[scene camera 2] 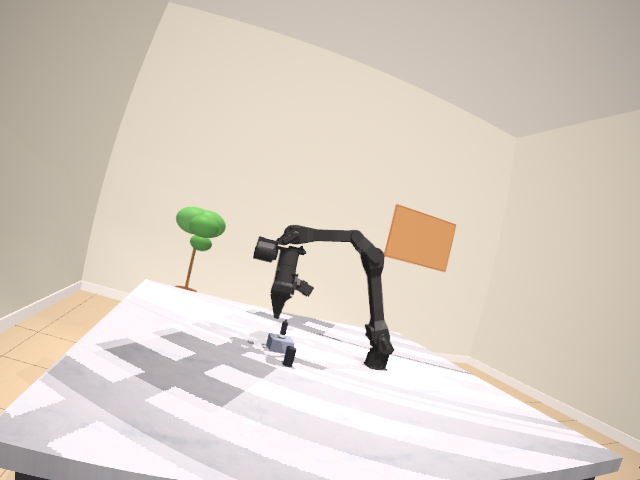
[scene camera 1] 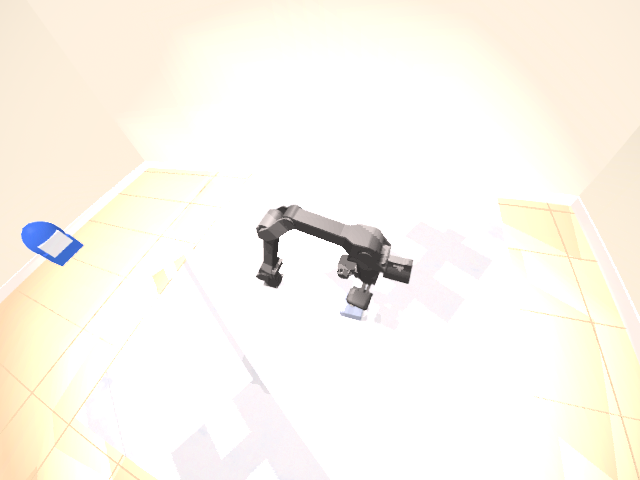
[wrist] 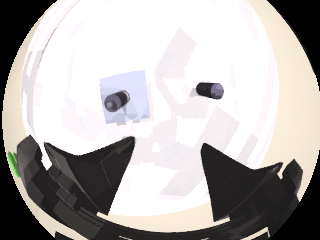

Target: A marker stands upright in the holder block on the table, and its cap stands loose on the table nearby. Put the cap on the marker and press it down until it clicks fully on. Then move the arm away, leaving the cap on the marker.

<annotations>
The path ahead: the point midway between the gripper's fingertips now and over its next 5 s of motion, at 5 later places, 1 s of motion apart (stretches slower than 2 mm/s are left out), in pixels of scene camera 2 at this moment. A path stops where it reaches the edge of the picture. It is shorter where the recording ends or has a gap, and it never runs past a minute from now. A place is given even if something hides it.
My gripper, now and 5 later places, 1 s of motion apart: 276,318; 276,330; 286,345; 289,352; 288,316; 291,310
</annotations>
